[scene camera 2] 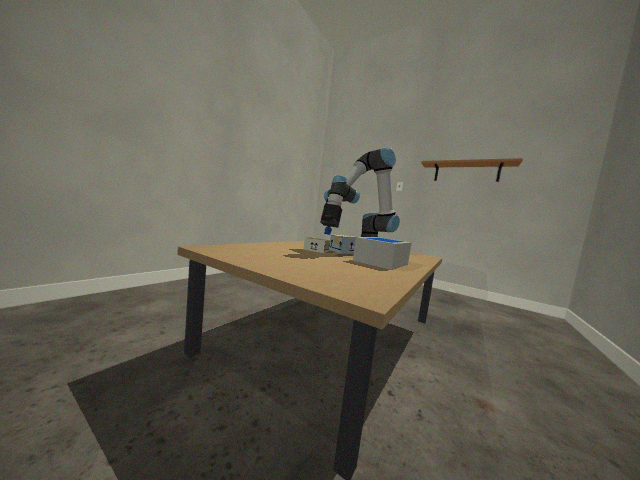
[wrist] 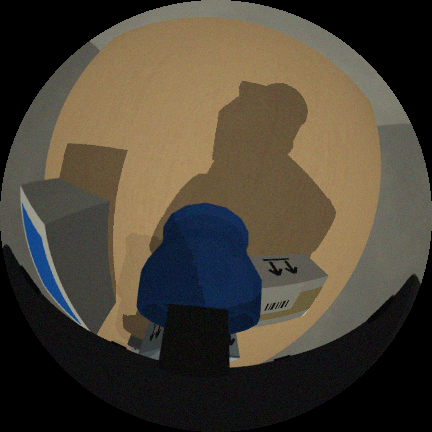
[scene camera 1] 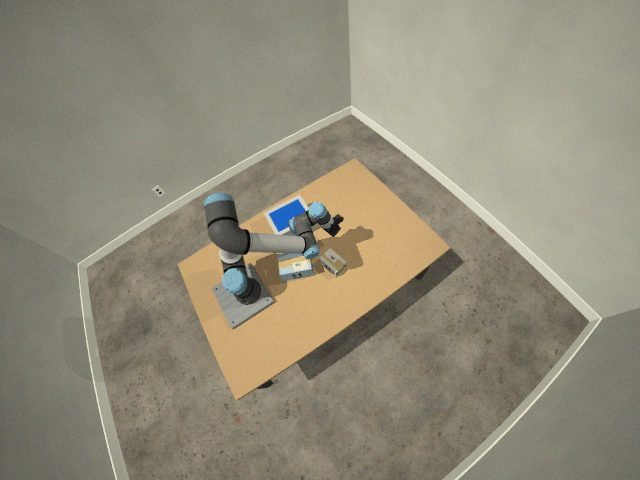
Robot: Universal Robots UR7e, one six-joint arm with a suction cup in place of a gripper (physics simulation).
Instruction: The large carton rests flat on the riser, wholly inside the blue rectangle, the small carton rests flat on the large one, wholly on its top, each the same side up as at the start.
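In the wrist view I find my suction cup (wrist: 202, 260), which carries nothing, together with a large carton (wrist: 150, 346) and a grey riser (wrist: 65, 227). Scene camera 1 gives me the carton (scene camera 1: 292, 266) too, and the cup is 28 cm from the middle of it. As for scene camera 2, it shows me the riser (scene camera 2: 390, 254), resting on the table.
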